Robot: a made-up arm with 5 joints.
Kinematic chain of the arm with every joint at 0, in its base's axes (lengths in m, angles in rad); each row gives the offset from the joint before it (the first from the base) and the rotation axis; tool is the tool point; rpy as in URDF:
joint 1: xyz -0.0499 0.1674 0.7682 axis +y
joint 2: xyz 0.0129 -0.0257 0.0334 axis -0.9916 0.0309 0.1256
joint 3: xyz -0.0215 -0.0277 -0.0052 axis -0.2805 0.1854 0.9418
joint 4: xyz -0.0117 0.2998 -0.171 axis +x
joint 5: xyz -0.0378 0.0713 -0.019 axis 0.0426 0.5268 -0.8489
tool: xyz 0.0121 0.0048 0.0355 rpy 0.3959 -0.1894 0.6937
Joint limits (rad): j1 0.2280..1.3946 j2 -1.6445..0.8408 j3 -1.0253..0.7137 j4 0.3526..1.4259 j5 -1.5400..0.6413
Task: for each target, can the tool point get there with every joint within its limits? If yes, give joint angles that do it. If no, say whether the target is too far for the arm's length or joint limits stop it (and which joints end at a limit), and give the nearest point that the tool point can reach.
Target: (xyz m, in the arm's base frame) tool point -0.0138 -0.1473 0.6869
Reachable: no: joint limits stop it (at a limit: joint 1, joint 2, joint 3, joint 4) | nearest point 0.1783 0.0930 0.5703 | short by 0.329 m
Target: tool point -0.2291 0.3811 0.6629
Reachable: yes | joints 1.0584 0.5103 -0.2035 0.6926 -0.0035
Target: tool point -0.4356 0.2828 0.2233
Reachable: no: too far | nearest point -0.2631 0.2339 0.5145 | short by 0.342 m
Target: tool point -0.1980 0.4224 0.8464
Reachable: yes | joints 0.7887 -0.1512 0.3033 0.9704 -0.9550
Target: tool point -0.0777 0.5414 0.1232
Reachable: no: too far | nearest point -0.0527 0.3623 0.4832 | short by 0.403 m
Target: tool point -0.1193 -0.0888 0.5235
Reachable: no: joint limits stop it (at a limit: joint 1, joint 2, joint 4, joint 5) | nearest point -0.2714 0.1722 0.6048 | short by 0.313 m
